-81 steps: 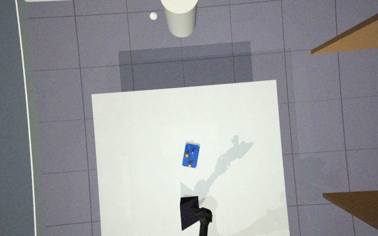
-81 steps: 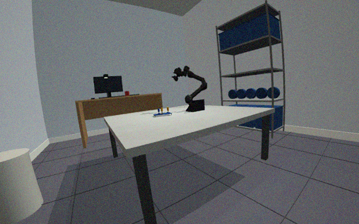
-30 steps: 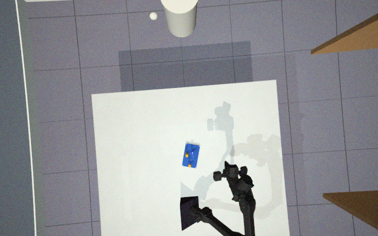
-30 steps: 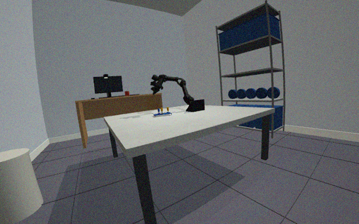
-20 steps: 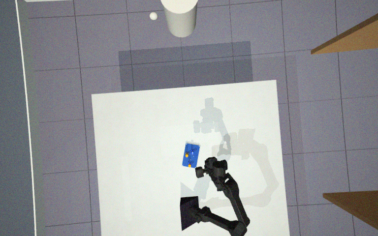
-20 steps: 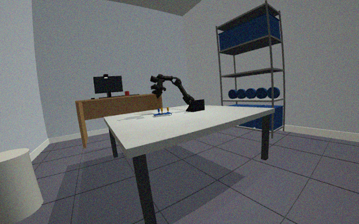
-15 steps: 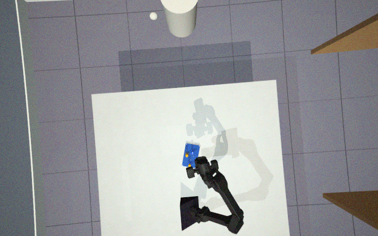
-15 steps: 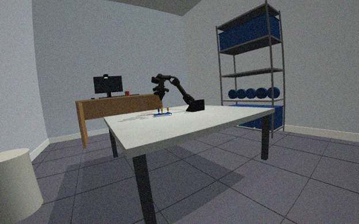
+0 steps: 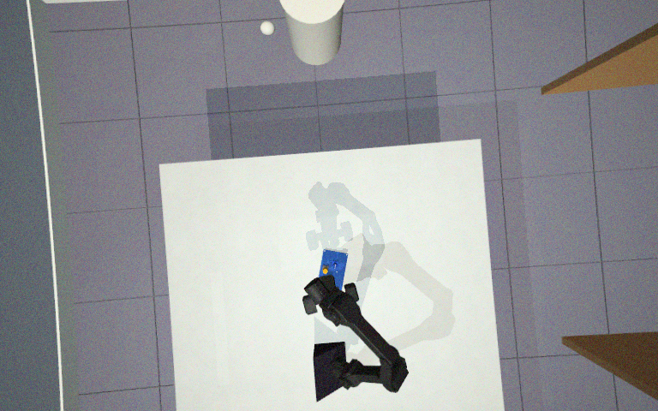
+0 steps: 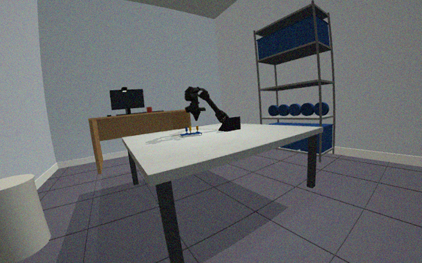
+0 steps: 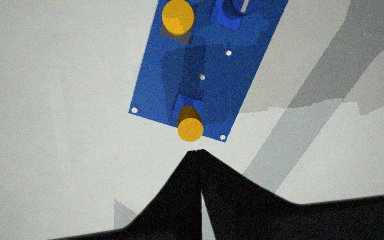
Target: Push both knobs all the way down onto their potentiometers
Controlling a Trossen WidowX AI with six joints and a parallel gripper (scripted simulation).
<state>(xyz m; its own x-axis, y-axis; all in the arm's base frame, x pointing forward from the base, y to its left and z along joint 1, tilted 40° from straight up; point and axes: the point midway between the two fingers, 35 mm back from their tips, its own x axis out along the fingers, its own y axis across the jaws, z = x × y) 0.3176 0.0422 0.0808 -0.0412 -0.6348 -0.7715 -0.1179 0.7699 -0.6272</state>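
My gripper tip is 6 cm above the orange knob. The rest, counted from my gripper tip: blue knob: 8 cm ahead, 6 cm below, 3 cm to the right.
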